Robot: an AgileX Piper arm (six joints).
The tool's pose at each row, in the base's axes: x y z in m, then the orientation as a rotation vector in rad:
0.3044 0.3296 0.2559 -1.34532 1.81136 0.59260
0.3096 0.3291 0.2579 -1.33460 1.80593 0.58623
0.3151 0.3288 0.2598 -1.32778 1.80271 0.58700
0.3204 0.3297 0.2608 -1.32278 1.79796 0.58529
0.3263 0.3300 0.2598 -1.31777 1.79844 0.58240
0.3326 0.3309 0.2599 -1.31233 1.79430 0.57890
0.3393 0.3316 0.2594 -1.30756 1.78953 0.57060
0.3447 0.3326 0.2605 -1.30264 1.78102 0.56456
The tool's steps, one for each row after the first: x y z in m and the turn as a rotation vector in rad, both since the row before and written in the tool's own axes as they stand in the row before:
-0.0020 -0.0052 0.0001 0.01070 -0.00742 -0.00031
-0.0021 -0.0054 0.0005 0.00358 -0.00590 0.00167
-0.0020 -0.0047 0.0019 0.00442 -0.00544 -0.00091
-0.0001 -0.0053 0.0028 0.00459 -0.00127 0.00155
-0.0014 -0.0056 0.0028 0.00578 -0.00470 -0.00100
-0.0008 -0.0059 0.0031 0.00867 -0.00348 -0.00343
-0.0021 -0.0048 0.0020 0.00771 -0.00694 -0.00456

